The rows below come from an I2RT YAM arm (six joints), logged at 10 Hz.
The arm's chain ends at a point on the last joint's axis. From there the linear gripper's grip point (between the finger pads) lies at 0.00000 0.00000 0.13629 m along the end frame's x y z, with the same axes.
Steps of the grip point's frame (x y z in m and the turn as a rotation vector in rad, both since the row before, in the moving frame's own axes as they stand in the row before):
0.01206 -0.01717 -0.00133 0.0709 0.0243 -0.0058
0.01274 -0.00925 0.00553 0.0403 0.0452 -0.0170
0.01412 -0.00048 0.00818 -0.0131 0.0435 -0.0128
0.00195 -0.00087 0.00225 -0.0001 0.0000 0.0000
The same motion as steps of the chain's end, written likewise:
0.00878 -0.00751 -0.00095 0.0709 0.0243 -0.0058
0.00663 -0.00371 0.00578 0.0403 0.0452 -0.0170
0.00818 -0.00223 0.00832 -0.0131 0.0435 -0.0128
0.00195 -0.00088 0.00225 -0.0001 0.0000 0.0000

